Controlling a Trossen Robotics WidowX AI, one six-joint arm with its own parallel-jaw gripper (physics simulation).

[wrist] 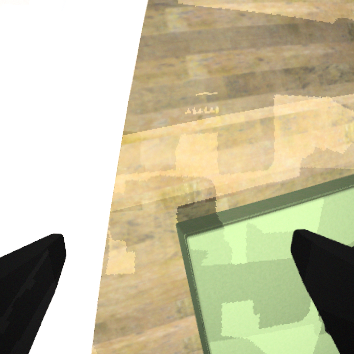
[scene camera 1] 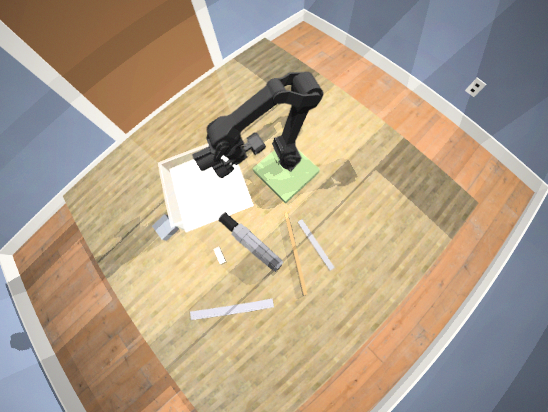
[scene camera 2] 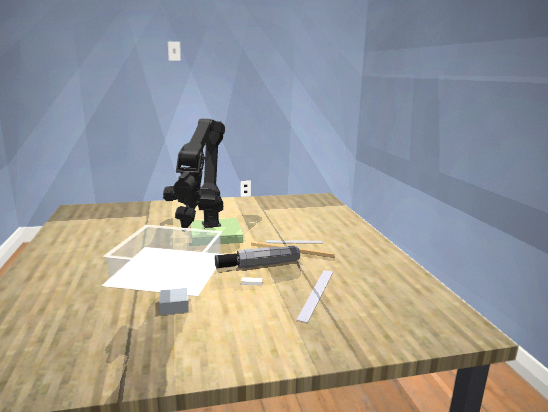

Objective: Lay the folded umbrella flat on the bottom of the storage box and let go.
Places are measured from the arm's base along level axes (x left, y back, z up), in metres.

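Where they show: gripper, fingertip midpoint: point(wrist: 179, 243) point(scene camera 1: 244, 160) point(scene camera 2: 185, 224); arm's base at its link origin: point(scene camera 1: 289, 161) point(scene camera 2: 211, 224).
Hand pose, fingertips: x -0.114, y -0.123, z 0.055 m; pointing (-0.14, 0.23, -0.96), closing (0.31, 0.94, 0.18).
Note:
Each offset is from my fingertips to the top centre of the thing.
The folded umbrella {dx +0.200, dy -0.203, dz -0.031 m} point(scene camera 1: 255, 247) point(scene camera 2: 270, 256), grey with a black handle, lies on the table outside the storage box. Its handle end is close to the box's edge; whether they touch is unclear. The storage box {dx -0.080, dy -0.169, dz +0.009 m} point(scene camera 1: 205, 200) point(scene camera 2: 160, 270) point(wrist: 55, 100) has a white bottom and pale walls, and no umbrella shows in it. My gripper point(scene camera 1: 239, 157) point(scene camera 2: 186, 224) point(wrist: 179, 243) is open and empty, pointing down above the space between the box and the green slab. The umbrella does not show in the wrist view.
A green slab point(scene camera 1: 300, 172) point(scene camera 2: 232, 231) point(wrist: 240, 285) lies beneath the arm base. A grey block {dx -0.089, dy -0.380, dz -0.052 m} point(scene camera 1: 165, 228) point(scene camera 2: 174, 301) stands beside the box. A small white piece {dx +0.144, dy -0.315, dz -0.076 m} point(scene camera 1: 219, 255) point(scene camera 2: 251, 281), an orange stick {dx +0.346, dy -0.130, dz -0.076 m} point(scene camera 1: 296, 255) and two pale strips {dx +0.385, dy -0.060, dz -0.086 m} point(scene camera 1: 316, 245) {dx +0.303, dy -0.430, dz -0.086 m} point(scene camera 1: 231, 309) lie around the umbrella.

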